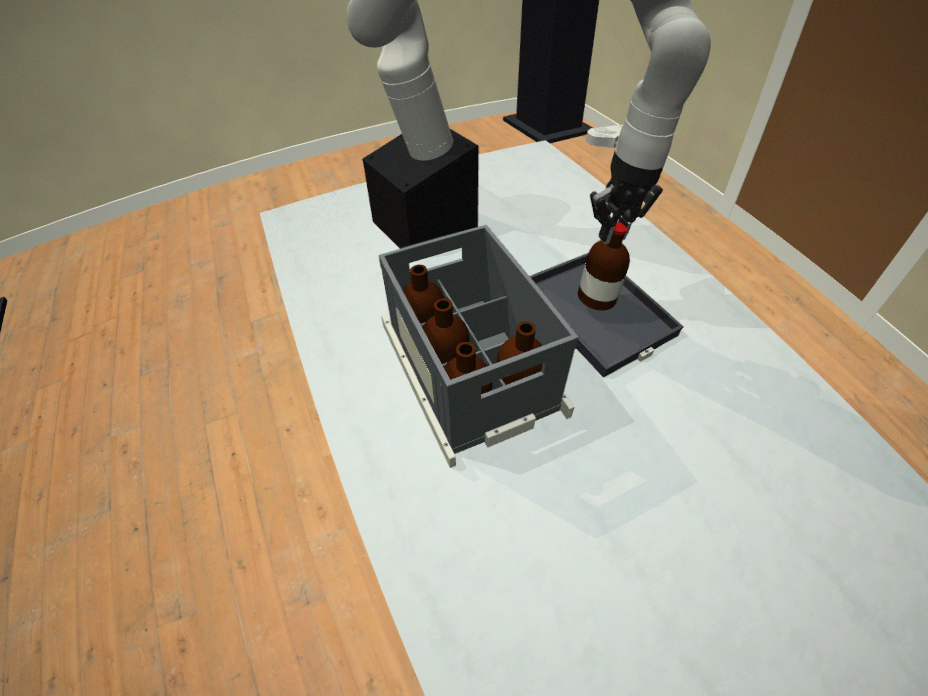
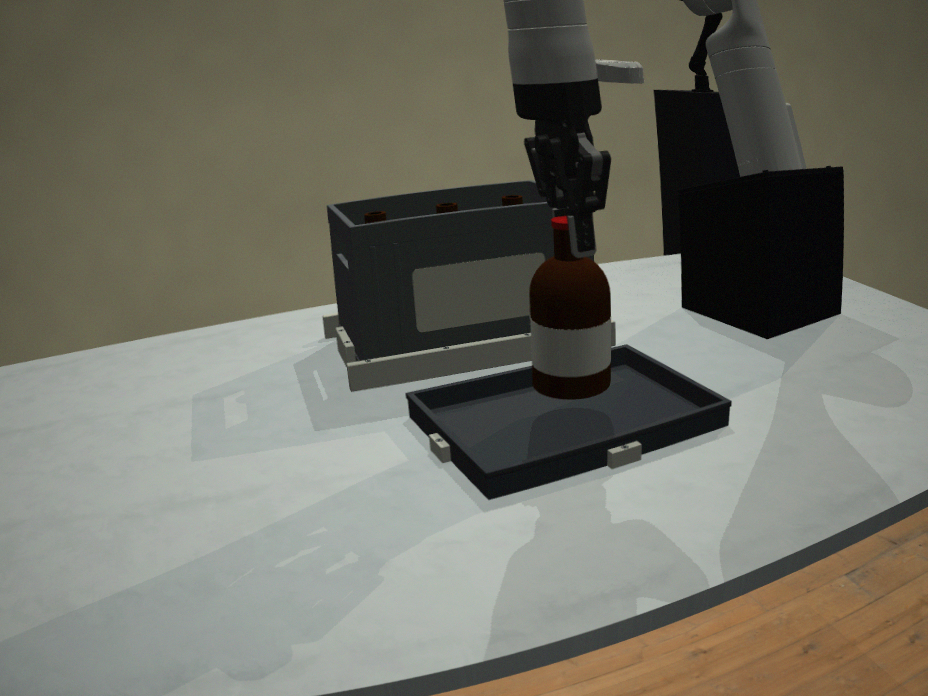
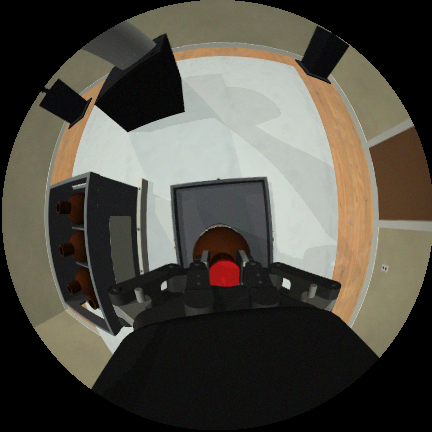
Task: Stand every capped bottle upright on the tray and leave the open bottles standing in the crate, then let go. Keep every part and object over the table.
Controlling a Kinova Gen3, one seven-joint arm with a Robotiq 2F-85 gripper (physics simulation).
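Pixels of known places: gripper, fingertip midpoint: point(image 1: 611, 239) point(image 2: 576, 251) point(image 3: 222, 258); arm's base, link origin: point(image 1: 431, 146) point(image 2: 771, 174) point(image 3: 137, 55).
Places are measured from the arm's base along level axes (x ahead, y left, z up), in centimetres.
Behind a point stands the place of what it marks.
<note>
A brown bottle with a red cap and white label point(image 1: 603, 269) @(z -6.6, x 41.6, y 10.4 cm) point(image 2: 571, 299) @(z -6.6, x 41.4, y 16.7 cm) point(image 3: 220, 242) @(z -4.3, x 37.5, y 13.6 cm) hangs upright over the dark tray point(image 1: 622, 337) @(z -19.0, x 47.9, y 12.9 cm) point(image 2: 487, 430) @(z -19.0, x 47.9, y 12.1 cm) point(image 3: 220, 200) @(z -19.0, x 31.6, y 13.9 cm). Its base is inside the tray's outline; its shadow lies apart from it, so a small gap shows beneath. My gripper point(image 1: 617, 229) @(z -3.3, x 39.0, y 13.8 cm) point(image 2: 567, 238) @(z -3.3, x 39.0, y 13.8 cm) point(image 3: 222, 258) @(z -3.3, x 39.0, y 13.8 cm) is shut on its neck, just below the cap. Several open brown bottles point(image 1: 446, 337) @(z -7.4, x 41.2, y -18.9 cm) point(image 3: 76, 245) @(z -7.2, x 38.3, y -15.9 cm) stand in the grey crate point(image 1: 524, 408) @(z -14.5, x 53.4, y -12.9 cm) point(image 2: 382, 299) @(z -10.3, x 51.4, y -5.9 cm) point(image 3: 100, 200) @(z -5.3, x 30.8, y -3.9 cm), three along one side and one across the divider. Their lower parts are hidden.
The crate stands beside the tray, with pale rails point(image 1: 419, 389) @(z -16.5, x 41.3, y -24.1 cm) point(image 2: 442, 363) @(z -18.0, x 45.9, y -4.2 cm) point(image 3: 144, 225) @(z -18.6, x 35.4, y -3.2 cm) along its foot. Small pale blocks point(image 1: 646, 353) @(z -18.0, x 53.4, y 13.3 cm) point(image 2: 624, 454) @(z -18.5, x 40.5, y 24.1 cm) touch the tray's outside. A black pedestal point(image 1: 442, 198) @(z -7.5, x 8.2, y -2.1 cm) point(image 2: 757, 247) @(z -8.2, x 7.5, y 4.7 cm) point(image 3: 145, 90) @(z -7.5, x 7.9, y 1.0 cm) bearing another arm stands behind the crate.
</note>
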